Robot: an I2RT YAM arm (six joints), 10 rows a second.
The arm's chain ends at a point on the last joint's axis. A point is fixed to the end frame.
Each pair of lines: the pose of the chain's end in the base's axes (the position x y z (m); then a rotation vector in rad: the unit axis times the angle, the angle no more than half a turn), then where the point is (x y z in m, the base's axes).
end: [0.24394, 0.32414, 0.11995, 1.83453, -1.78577, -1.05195]
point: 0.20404 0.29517 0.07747
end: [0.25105, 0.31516, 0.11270, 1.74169, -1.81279, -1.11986]
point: 0.20700 0.28872 0.07274
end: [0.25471, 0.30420, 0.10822, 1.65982, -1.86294, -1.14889]
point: 0.20782 0.28001 0.07011
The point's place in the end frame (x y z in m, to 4 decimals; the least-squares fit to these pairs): 0.0419 0.0007 0.0498
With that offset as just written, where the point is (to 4 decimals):
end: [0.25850, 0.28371, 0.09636, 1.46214, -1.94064, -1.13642]
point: 0.2064 0.2615 0.0643
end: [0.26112, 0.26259, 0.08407, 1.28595, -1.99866, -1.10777]
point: 0.2051 0.2425 0.0577
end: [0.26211, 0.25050, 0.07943, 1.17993, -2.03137, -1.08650]
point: 0.2041 0.2321 0.0563
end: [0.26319, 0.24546, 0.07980, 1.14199, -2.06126, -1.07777]
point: 0.2046 0.2284 0.0571
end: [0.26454, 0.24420, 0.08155, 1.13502, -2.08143, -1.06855]
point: 0.2060 0.2276 0.0584
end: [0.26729, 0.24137, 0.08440, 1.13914, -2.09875, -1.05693]
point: 0.2091 0.2249 0.0605
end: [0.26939, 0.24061, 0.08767, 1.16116, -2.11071, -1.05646]
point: 0.2117 0.2241 0.0624
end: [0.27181, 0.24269, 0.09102, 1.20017, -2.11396, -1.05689]
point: 0.2150 0.2257 0.0641
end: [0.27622, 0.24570, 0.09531, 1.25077, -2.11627, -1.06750]
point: 0.2206 0.2285 0.0662
